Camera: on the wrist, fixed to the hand. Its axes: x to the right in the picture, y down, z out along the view.
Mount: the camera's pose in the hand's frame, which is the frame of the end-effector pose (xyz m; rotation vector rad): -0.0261 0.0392 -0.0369 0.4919 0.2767 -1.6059
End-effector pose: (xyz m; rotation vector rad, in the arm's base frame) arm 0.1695 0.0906 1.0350 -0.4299 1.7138 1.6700
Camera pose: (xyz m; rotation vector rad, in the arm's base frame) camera 0.1526 0.0535 1.0788 -1.3252 1.1410 0.0317
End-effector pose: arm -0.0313 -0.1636 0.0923 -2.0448 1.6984 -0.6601
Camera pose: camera -0.0881 -0.1453 0.0967 -2.5624 -0.4429 -1.5815
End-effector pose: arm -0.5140 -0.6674 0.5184 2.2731 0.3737 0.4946
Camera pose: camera -0.5495 -0.6810 0.5646 1.5359 2.3133 -0.1883
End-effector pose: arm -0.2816 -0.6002 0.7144 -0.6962 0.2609 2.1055
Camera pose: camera -0.2870 -0.6569 0.6962 -0.5460 0.2210 0.3881
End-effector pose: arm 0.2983 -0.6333 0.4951 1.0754 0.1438 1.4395
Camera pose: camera 0.2402 -0.6453 0.4872 0.7059 1.2815 0.0352
